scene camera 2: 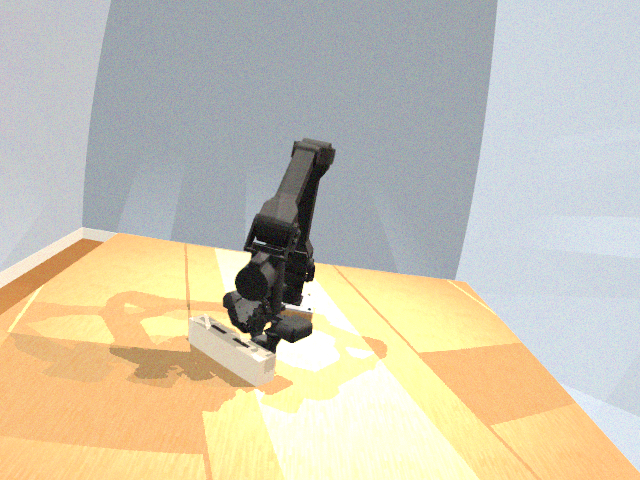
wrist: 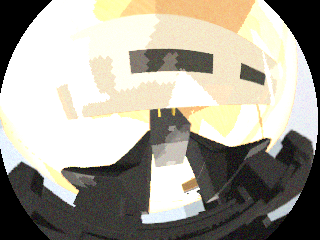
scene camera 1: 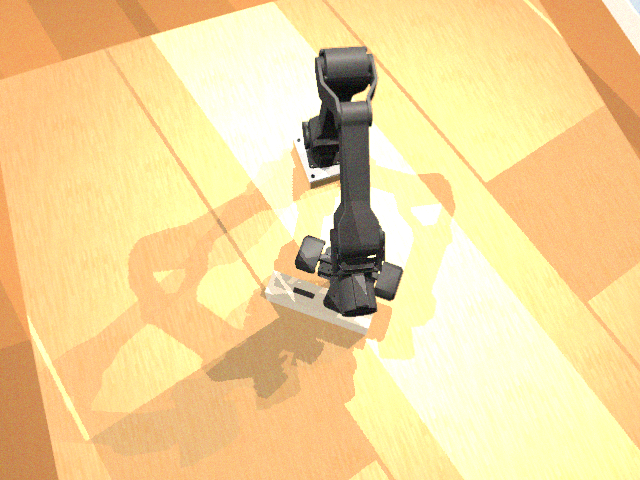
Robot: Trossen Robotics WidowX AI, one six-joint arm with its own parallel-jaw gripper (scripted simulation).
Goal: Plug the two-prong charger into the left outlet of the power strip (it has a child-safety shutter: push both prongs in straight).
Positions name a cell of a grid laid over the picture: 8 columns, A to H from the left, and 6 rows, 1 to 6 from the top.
The gripper shows in scene camera 2 (D5), in the wrist view (E4) and in scene camera 1 (E4).
